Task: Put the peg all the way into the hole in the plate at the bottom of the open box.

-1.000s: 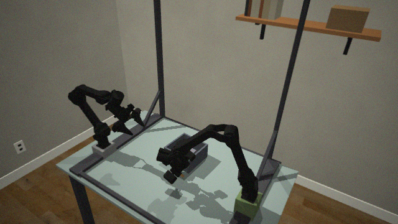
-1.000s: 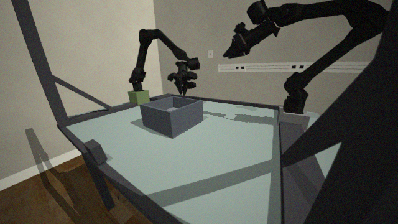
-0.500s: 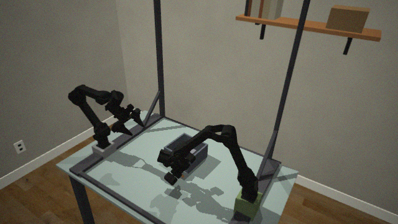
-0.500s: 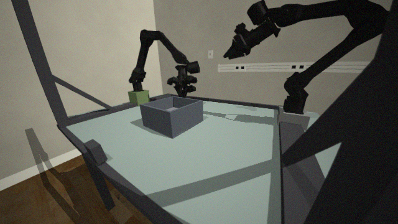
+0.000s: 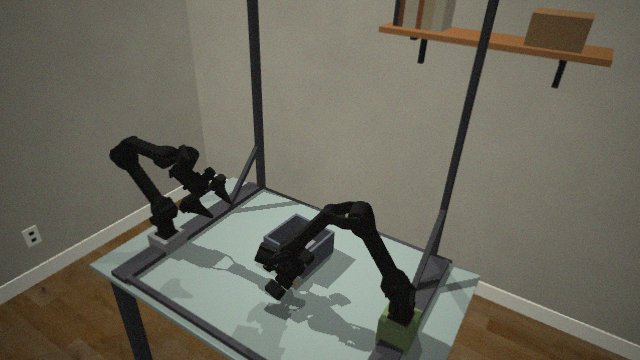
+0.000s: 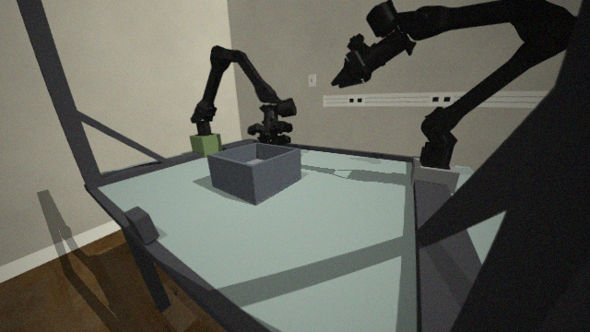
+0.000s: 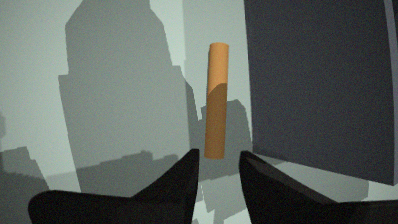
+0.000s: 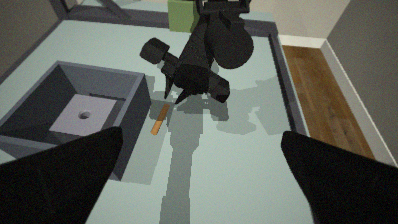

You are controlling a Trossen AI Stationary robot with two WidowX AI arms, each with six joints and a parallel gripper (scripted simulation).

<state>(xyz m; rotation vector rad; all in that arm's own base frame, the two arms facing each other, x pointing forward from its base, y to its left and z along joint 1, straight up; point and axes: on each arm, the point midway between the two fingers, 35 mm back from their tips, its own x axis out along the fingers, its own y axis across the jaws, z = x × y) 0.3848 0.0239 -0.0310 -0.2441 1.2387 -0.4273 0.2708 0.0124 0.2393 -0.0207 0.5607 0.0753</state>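
My left gripper is now 60 mm above the orange peg, 40 mm to the left of it and 40 mm past it. From my left hand the other things lie so: grey box 180 mm behind, 60 mm to the right, 40 mm below; then pale plate 180 mm behind, 60 mm to the right, 20 mm below.
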